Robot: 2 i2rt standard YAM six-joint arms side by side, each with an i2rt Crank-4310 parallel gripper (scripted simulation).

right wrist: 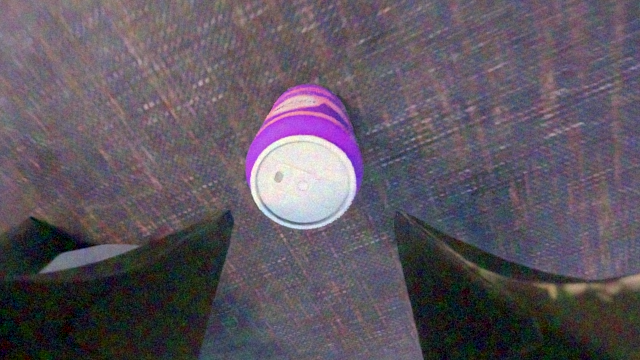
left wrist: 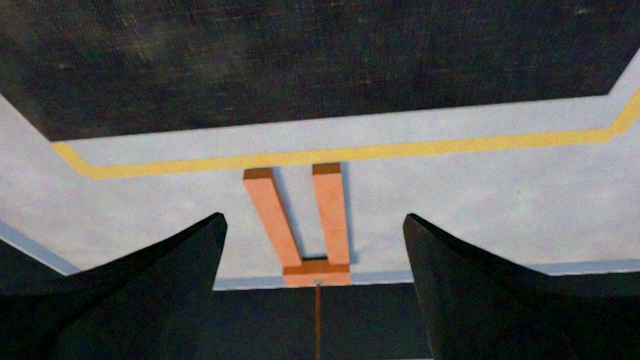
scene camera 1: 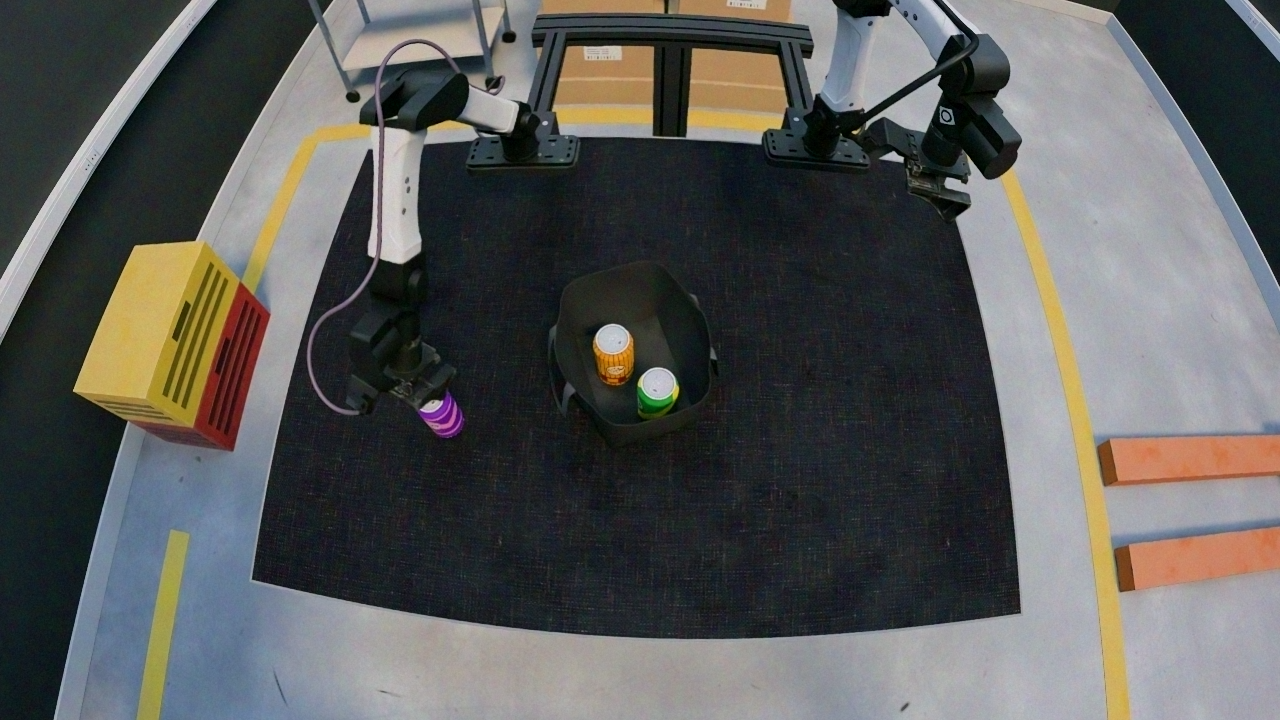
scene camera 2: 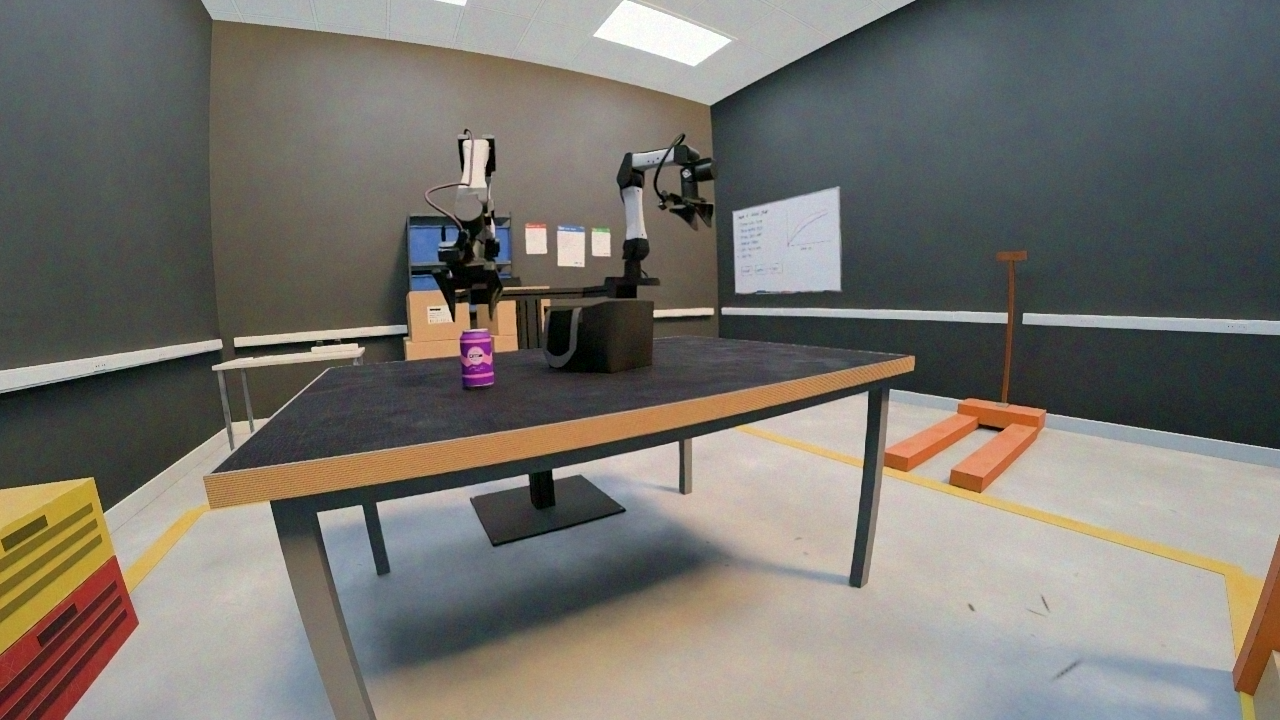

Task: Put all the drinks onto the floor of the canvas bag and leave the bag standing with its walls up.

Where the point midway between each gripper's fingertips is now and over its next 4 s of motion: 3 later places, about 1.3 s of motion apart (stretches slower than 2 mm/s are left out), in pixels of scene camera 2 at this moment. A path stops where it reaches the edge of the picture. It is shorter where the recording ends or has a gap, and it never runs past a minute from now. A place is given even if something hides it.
My left gripper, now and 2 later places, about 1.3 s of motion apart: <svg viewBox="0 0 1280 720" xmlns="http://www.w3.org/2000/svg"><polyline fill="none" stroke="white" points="703,229 710,194 694,153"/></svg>
My right gripper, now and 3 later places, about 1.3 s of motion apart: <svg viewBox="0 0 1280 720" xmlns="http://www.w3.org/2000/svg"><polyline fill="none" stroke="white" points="472,322 474,330 475,352 473,329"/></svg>
